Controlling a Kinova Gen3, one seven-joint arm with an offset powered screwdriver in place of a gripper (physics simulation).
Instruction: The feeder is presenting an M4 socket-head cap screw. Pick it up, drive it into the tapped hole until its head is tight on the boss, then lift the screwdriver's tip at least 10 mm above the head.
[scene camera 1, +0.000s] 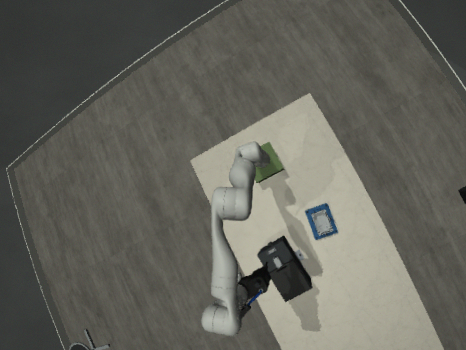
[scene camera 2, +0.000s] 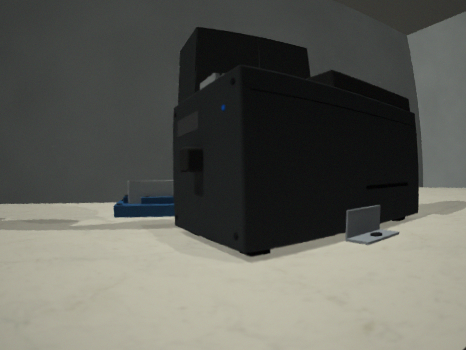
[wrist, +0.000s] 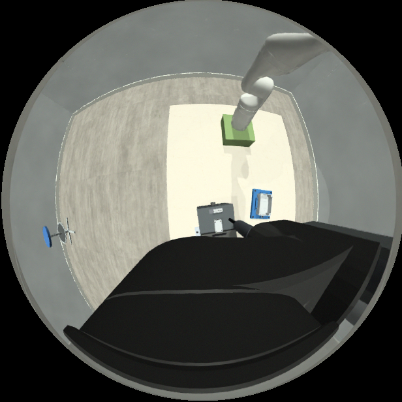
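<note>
There is a blue fixture (scene camera 2: 125, 210) that I can see.
</note>
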